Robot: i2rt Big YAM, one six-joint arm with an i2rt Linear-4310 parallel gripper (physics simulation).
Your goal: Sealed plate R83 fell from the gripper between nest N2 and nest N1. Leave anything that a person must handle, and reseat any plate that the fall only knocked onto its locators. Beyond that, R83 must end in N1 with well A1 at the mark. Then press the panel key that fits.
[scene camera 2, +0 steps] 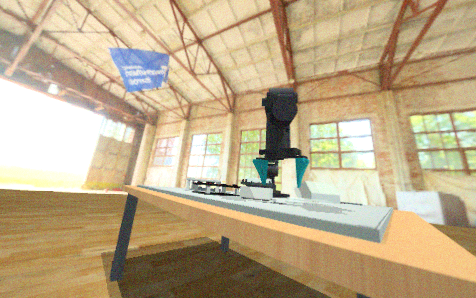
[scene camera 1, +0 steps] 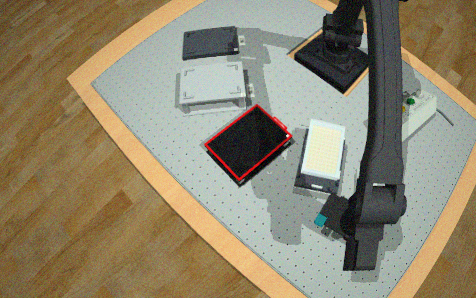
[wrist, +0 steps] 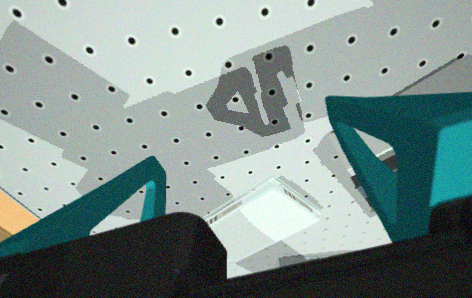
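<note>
A pale plate with yellowish wells sits on a dark-and-grey base; its label is unreadable here, so I cannot confirm it is R83. A light grey nest with corner locators stands at the left, and a dark nest behind it. Their tags are too small to read. A black, red-rimmed piece lies turned between the light nest and the plate. The key panel shows a green and a yellow key, partly behind the arm. My gripper is open and empty, above the table, front-right of the plate.
The arm crosses the right side and hides part of the table. In the wrist view, a pale square object lies beyond the fingers, and a dark edge shows through the right finger. The perforated board has a wooden border.
</note>
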